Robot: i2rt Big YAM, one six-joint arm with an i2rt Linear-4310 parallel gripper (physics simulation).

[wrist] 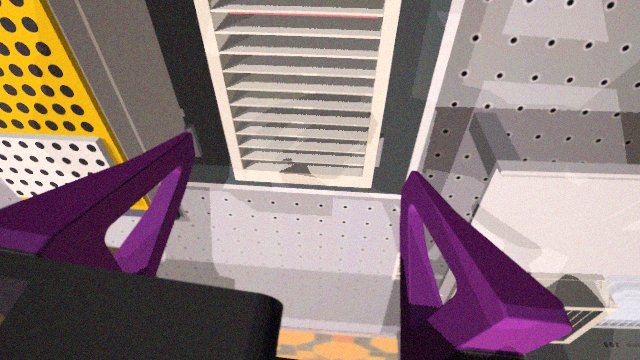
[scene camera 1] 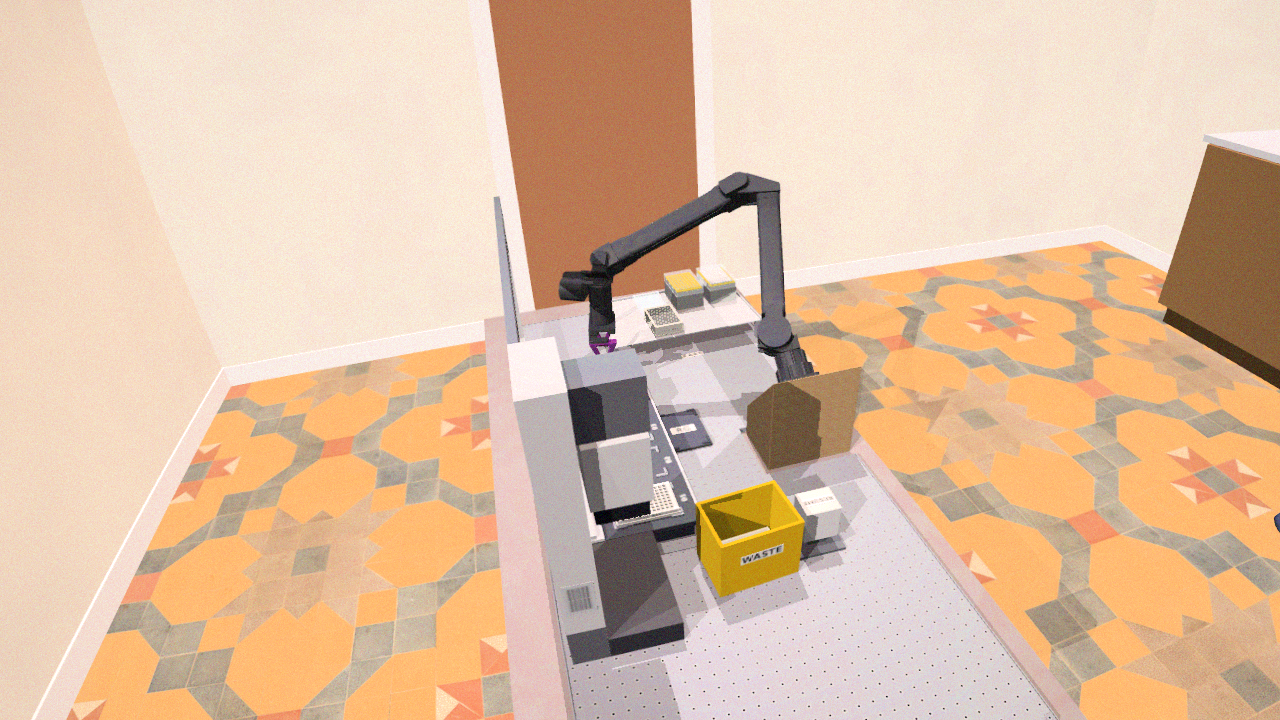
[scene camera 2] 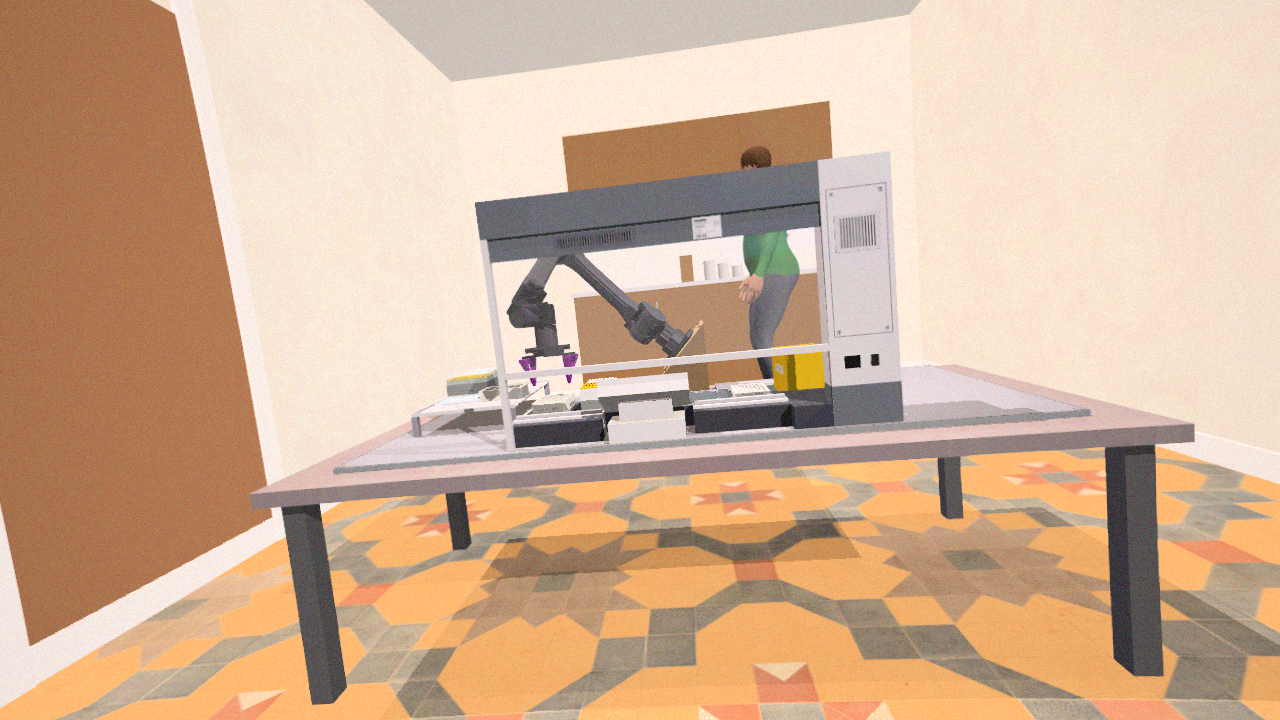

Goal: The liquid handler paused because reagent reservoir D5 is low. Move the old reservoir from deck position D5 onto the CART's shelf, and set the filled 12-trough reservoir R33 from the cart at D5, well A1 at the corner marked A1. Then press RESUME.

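Places are measured from the arm's base along level axes (x right, y back, z down), in metres.
Pixels of known places: gripper, between the fingertips: (wrist: 301,162) (scene camera 2: 551,384); arm's base, origin of its link: (scene camera 1: 799,387).
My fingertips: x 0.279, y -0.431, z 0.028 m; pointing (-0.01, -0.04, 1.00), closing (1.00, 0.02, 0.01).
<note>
Ahead of a thing's pixels: the offset from my fingertips to its top centre. "pt": to the spot under its first point.
The old reservoir {dx -0.007, dy -0.014, dz +0.033 m} (wrist: 304,89) (scene camera 2: 554,402), a cream frame with a row of parallel troughs, sits at the right end of the dark deck. My gripper (scene camera 1: 602,347) (scene camera 2: 551,381) (wrist: 301,162) is open and empty, with purple fingers pointing down above the reservoir's near end. The fingertips stand apart on either side, wider than its frame. The white cart {dx +0.302, dy +0.221, dz +0.049 m} (scene camera 1: 626,334) (scene camera 2: 440,412) (wrist: 560,200) stands beside the deck. The filled reservoir R33 {dx +0.226, dy +0.180, dz +0.023 m} (scene camera 1: 663,319) (wrist: 585,315) is on its shelf, partly hidden by the right finger in the wrist view. A white block {dx -0.597, dy +0.379, dz +0.011 m} (scene camera 1: 817,512) carries blurred lettering, possibly RESUME.
A yellow-and-white tip rack {dx -0.130, dy +0.003, dz +0.000 m} (wrist: 45,85) stands left of the old reservoir. Tip boxes {dx +0.378, dy +0.262, dz -0.016 m} (scene camera 1: 684,288) stand on the cart. The handler's frame {pt dx -0.321, dy -0.168, dz -0.378 m} (scene camera 2: 644,210) spans the deck. A yellow waste bin {dx -0.633, dy +0.236, dz -0.020 m} (scene camera 1: 751,541) and a brown panel (scene camera 1: 832,416) stand on the table. A person (scene camera 2: 771,259) stands behind.
</note>
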